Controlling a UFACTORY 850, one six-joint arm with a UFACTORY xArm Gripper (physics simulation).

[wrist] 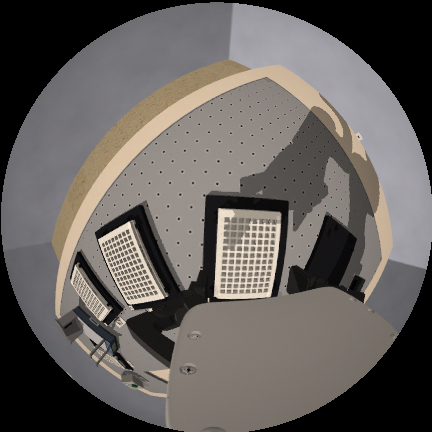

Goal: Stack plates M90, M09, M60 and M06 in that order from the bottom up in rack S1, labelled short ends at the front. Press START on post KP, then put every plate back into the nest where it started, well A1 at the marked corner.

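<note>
My gripper point(249, 282) is open, its dark fingers on either side of the near part of a cream well plate point(248, 255) in a black nest point(212, 230). The fingers are apart from that plate; their exact height above it is hard to tell. A second cream plate point(132, 262) lies in a black nest to the left, a third point(90, 292) lies further left, and part of a fourth point(107, 355) shows at the lower left. No plate label is readable. A grey post with a green button point(134, 385) stands at the lower left. I cannot identify rack S1 for sure.
A black nest or pad point(330, 250) without a plate lies to the right, with a small black block point(356, 284) beside it. A blue and grey fixture with thin prongs point(95, 327) stands at the left. The perforated table top point(200, 155) has a pale raised rim point(145, 132).
</note>
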